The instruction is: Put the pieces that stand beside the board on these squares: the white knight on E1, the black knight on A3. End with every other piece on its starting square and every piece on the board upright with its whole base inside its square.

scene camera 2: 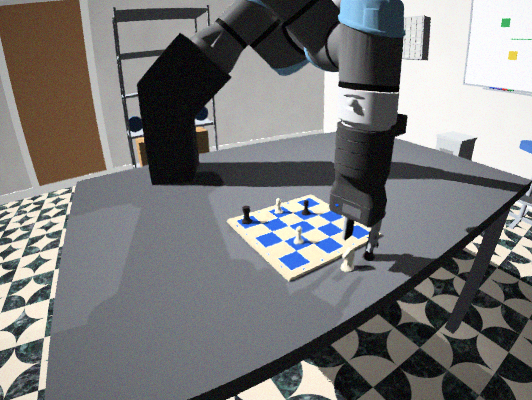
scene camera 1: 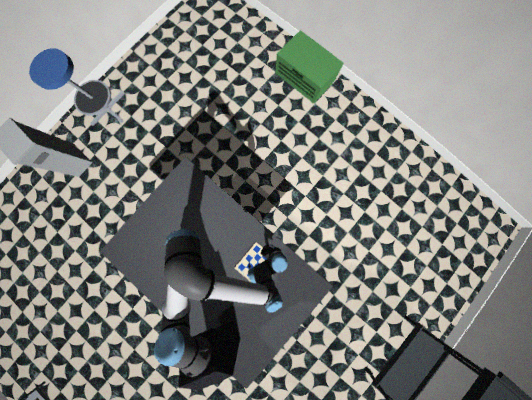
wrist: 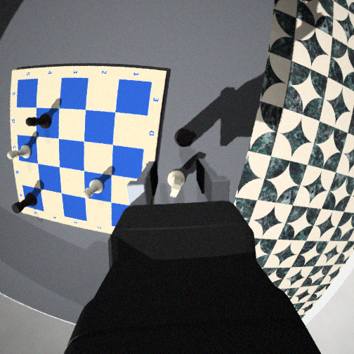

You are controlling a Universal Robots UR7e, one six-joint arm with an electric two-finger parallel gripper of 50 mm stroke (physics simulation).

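Places are measured from the arm's base along level axes (x right, y back, z down), in millimetres.
Pixels of known places: gripper, fingertip midpoint: [scene camera 2: 358,242]; arm's base, link origin: [scene camera 2: 208,56] [scene camera 1: 196,355].
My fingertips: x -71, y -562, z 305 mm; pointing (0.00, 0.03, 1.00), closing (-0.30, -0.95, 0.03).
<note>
For each thing: its top centre in the pictures, then the offset to it from my fingertips.
- white knight, top centre: [scene camera 2: 350,248] dy -4, dx +22, dz +0 mm
- board, top centre: [scene camera 2: 302,227] [scene camera 1: 258,265] dy +134, dx +23, dz +34 mm
- black knight, top centre: [scene camera 2: 372,237] dy +0, dx -31, dz +0 mm
The white knight [scene camera 2: 347,261] [wrist: 175,180] stands upright on the table beside the board [scene camera 1: 248,258] [scene camera 2: 288,276] [wrist: 162,100], off its 1 side. The black knight [scene camera 2: 369,255] [wrist: 185,137] stands close by, dark in shadow and partly behind a finger in scene camera 2. My gripper [scene camera 2: 360,241] [wrist: 176,170] is open; in the wrist view the white knight shows between its fingers, with a gap on both sides. E1 [wrist: 134,97] and A3 [wrist: 75,207] are bare blue squares. In scene camera 1 the arm hides the fingers and both knights.
Upright on the board stand a black piece [scene camera 2: 305,207] [wrist: 42,121] on D4, a white piece [scene camera 2: 278,206] [wrist: 22,152] on C5, a black piece [scene camera 2: 246,215] [wrist: 27,202] on A5 and a white piece [scene camera 2: 299,235] [wrist: 95,187] on B2. The table edge lies beyond the knights.
</note>
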